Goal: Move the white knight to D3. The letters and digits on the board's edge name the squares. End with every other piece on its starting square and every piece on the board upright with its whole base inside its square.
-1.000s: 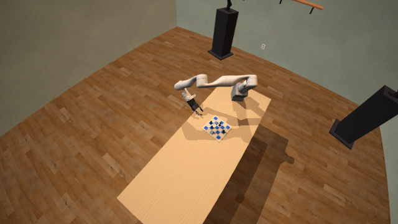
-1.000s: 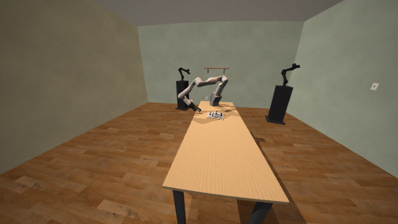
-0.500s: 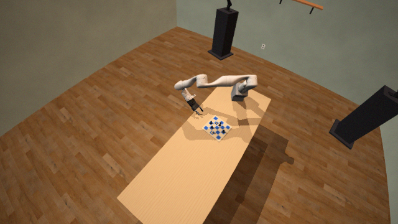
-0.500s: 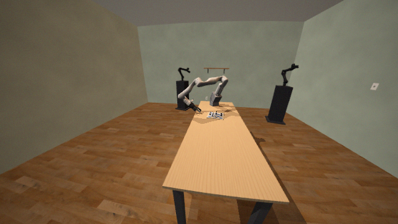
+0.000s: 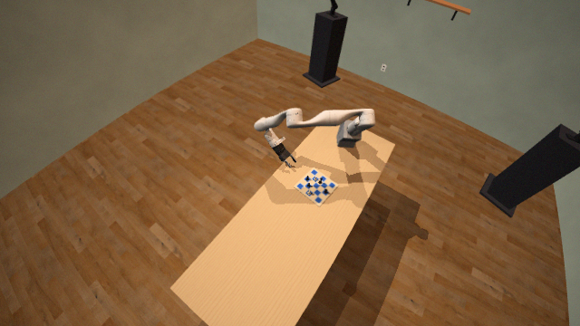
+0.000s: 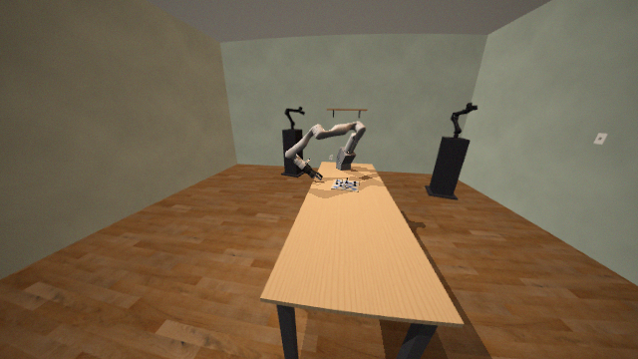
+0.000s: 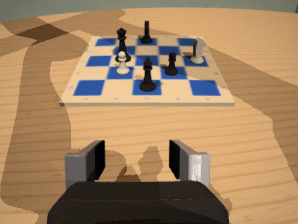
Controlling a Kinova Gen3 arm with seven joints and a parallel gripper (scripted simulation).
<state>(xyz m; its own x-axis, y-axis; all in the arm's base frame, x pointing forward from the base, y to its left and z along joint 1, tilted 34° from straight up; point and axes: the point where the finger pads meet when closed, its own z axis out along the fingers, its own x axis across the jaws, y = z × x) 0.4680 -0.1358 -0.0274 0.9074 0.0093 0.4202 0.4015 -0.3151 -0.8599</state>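
Now: hand 240 mm to the right of the white knight, 50 mm short of it and 20 mm above it. Also, from my hand: chessboard (230 mm to the left, 40 mm below, 30 mm behind); round white piece (190 mm to the left, 50 mm behind, 30 mm below); black piece (220 mm to the left, 60 mm behind, 10 mm below).
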